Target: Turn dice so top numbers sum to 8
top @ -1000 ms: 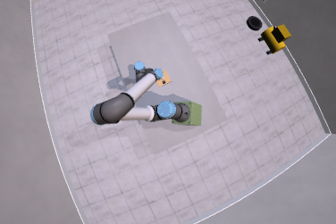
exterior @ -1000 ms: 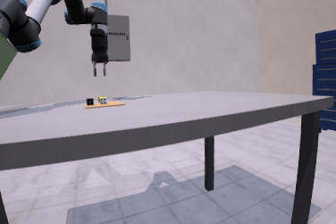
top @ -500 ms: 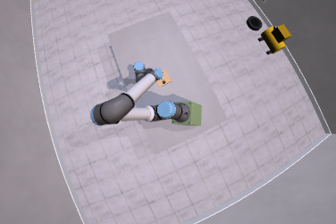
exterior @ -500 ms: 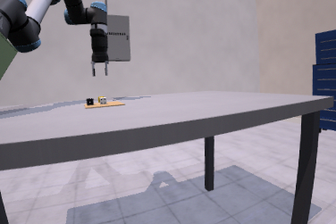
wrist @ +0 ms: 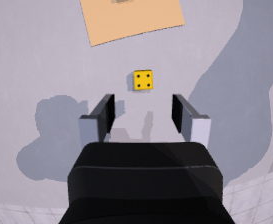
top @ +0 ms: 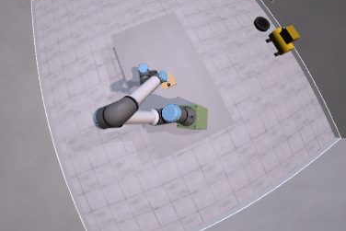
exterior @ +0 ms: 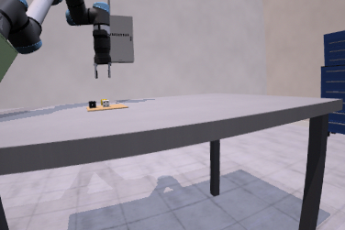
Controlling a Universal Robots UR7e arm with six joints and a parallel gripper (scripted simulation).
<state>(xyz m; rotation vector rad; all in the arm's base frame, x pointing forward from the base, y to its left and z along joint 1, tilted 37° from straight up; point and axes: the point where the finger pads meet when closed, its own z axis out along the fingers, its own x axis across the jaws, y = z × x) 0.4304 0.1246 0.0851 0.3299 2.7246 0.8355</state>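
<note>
Now: the yellow die 1 cm to the right of my hand and 13 cm below it. Also, from my hand: mat (14 cm to the right, 14 cm below); white die (14 cm to the right, 12 cm below).
</note>
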